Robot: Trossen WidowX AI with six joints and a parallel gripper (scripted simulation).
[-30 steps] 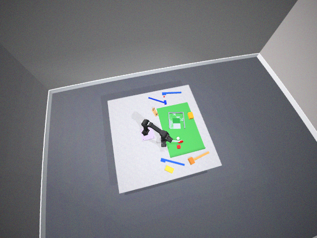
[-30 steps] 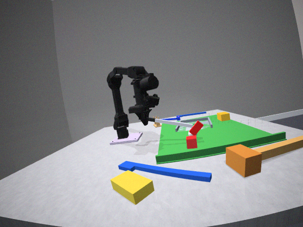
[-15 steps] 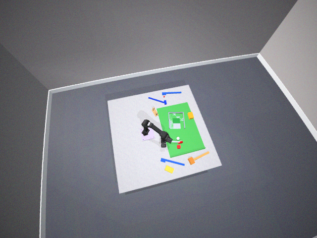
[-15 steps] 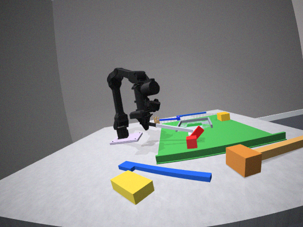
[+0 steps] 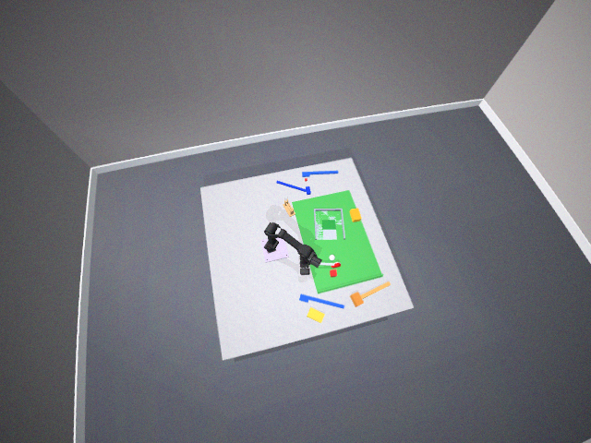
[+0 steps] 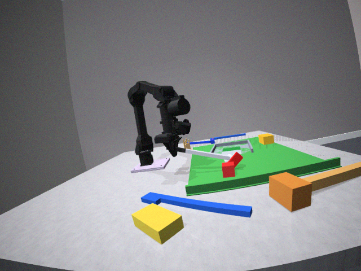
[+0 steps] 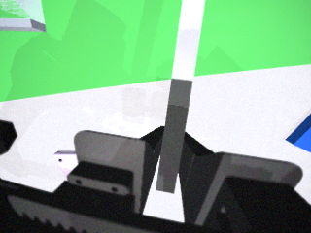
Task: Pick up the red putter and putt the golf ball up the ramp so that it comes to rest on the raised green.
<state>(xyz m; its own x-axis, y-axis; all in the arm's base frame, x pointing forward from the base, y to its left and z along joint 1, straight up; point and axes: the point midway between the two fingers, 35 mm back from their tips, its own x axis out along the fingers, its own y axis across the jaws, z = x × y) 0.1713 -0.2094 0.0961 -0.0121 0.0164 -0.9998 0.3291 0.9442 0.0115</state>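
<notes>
Now: gripper tip 11 cm short of the red putter, 4 cm to the left of it and 1 cm above it. The rest, counted from my gripper tip: white golf ball: 21 cm ahead, 5 cm below, 1 cm to the right; red cube: 18 cm ahead, 12 cm to the right, 5 cm below; green mat: 30 cm ahead, 13 cm to the left, 7 cm below.
</notes>
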